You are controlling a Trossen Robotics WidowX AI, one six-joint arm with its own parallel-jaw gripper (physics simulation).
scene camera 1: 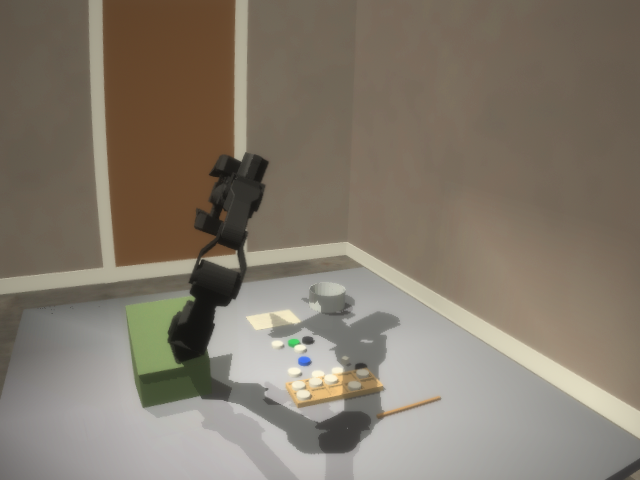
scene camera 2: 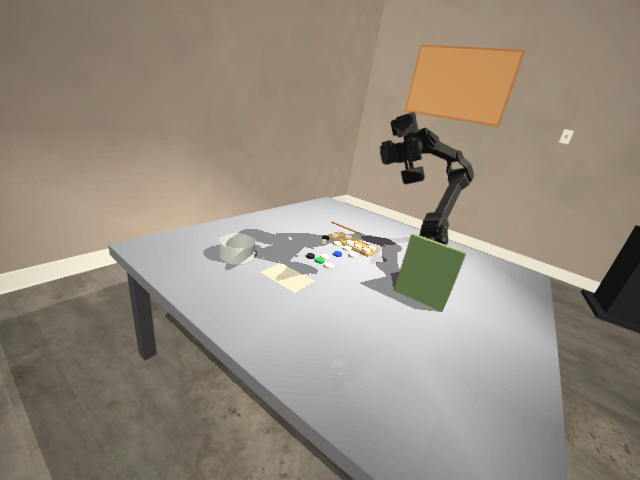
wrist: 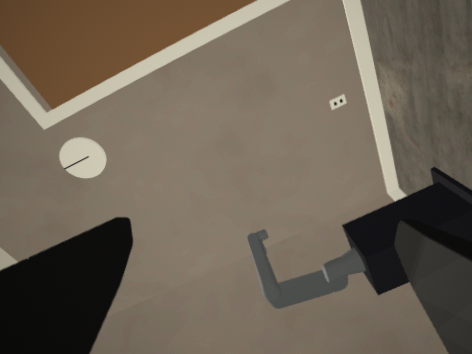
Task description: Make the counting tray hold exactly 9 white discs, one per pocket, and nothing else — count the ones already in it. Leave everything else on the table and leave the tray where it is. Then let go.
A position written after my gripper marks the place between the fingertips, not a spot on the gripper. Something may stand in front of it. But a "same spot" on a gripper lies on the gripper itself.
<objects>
my gripper: scene camera 1; scene camera 2; wrist 263,231
same spot on my gripper: (scene camera 1: 214,172) = (scene camera 2: 411,131)
</objects>
